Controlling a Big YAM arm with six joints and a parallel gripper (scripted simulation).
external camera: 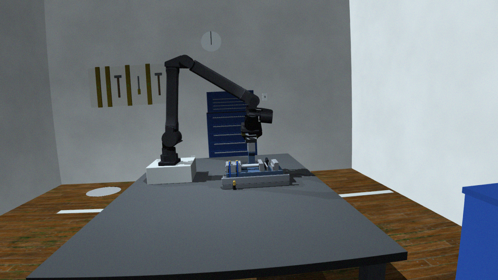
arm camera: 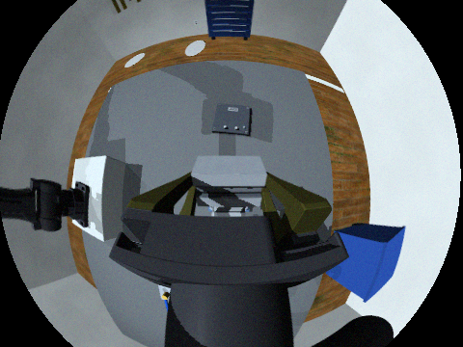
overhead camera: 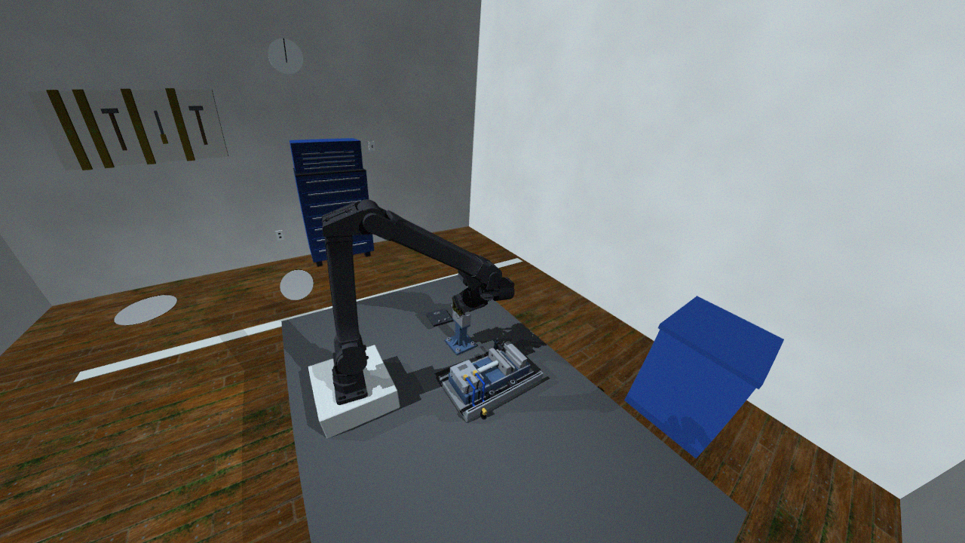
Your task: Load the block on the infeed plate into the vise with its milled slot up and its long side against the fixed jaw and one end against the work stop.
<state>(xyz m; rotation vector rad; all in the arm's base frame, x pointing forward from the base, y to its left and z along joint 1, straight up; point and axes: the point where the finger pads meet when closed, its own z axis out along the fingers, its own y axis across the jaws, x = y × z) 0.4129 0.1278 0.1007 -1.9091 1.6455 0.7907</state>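
My hand is right at the part. Also, from my hand: air cylinder 22 cm to the right, 11 cm below, 8 cm behind; vise 21 cm to the right, 14 cm below, 2 cm ahead.
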